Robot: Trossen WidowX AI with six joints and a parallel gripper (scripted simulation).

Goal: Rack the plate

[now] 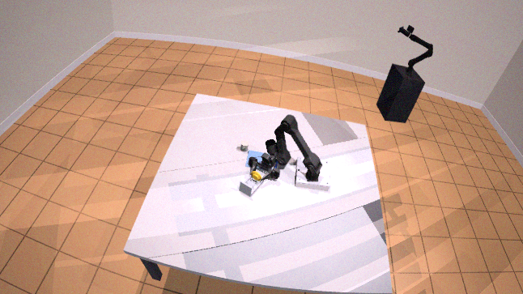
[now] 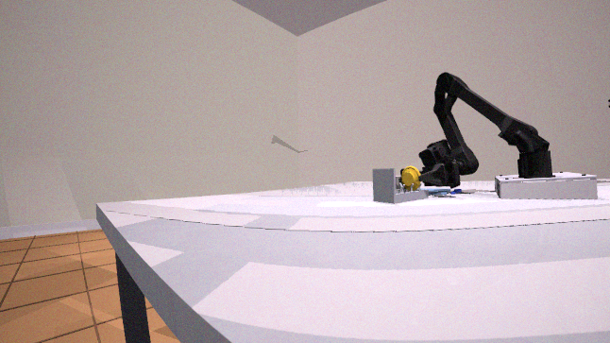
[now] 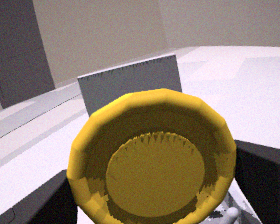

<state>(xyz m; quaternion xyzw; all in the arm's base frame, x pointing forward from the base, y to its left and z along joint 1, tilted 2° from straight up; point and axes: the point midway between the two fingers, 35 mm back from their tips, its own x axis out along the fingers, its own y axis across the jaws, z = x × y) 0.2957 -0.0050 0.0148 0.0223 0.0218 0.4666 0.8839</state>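
The yellow plate is 1 cm to the right of my gripper tip. The rest, counted from my gripper tip: dish rack: 3 cm below, 2 cm to the left, 2 cm ahead; then blue spoon: 15 cm to the right, 13 cm behind, 5 cm below; then light blue mat: 17 cm to the right, 5 cm below, 3 cm behind.
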